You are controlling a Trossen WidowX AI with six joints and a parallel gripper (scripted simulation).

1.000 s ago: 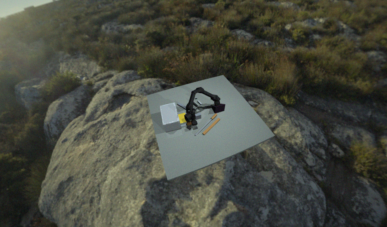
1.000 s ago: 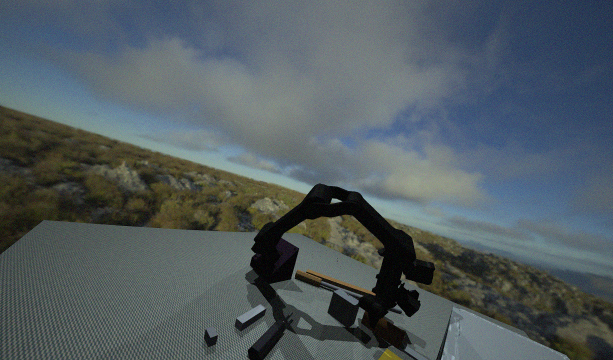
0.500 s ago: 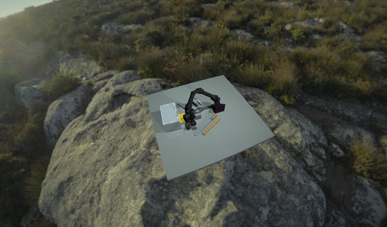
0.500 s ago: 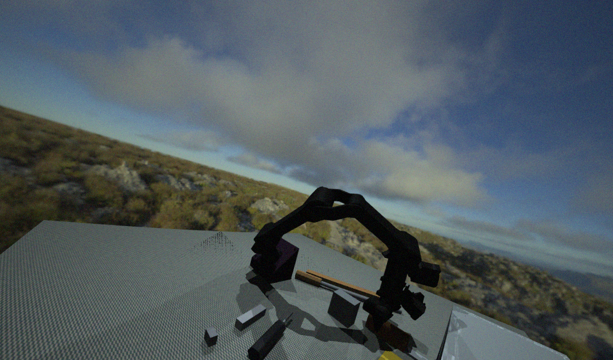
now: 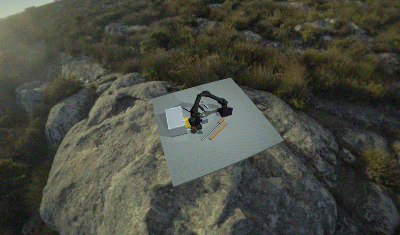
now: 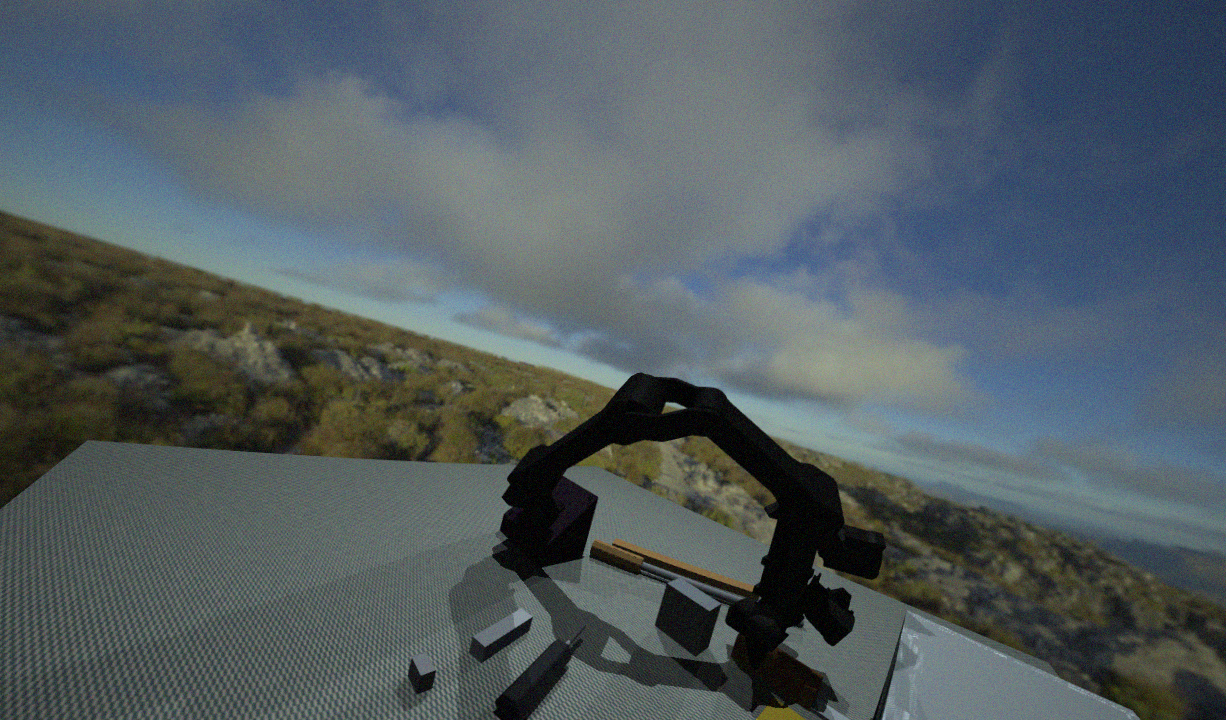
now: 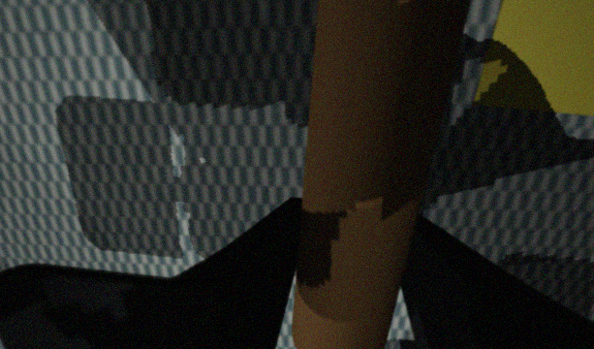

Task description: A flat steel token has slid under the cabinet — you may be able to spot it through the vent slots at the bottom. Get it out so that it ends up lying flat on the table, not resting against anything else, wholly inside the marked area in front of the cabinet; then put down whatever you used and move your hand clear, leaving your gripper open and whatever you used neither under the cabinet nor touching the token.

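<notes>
My gripper tip is now 100 mm past the grey block, 30 mm to the left of it and 30 mm below it. Round my gripper tip: grey bar 260 mm to the right, 230 mm behind; small grey cube 360 mm to the right, 230 mm behind; wooden stick 200 mm behind, 150 mm to the left.
</notes>
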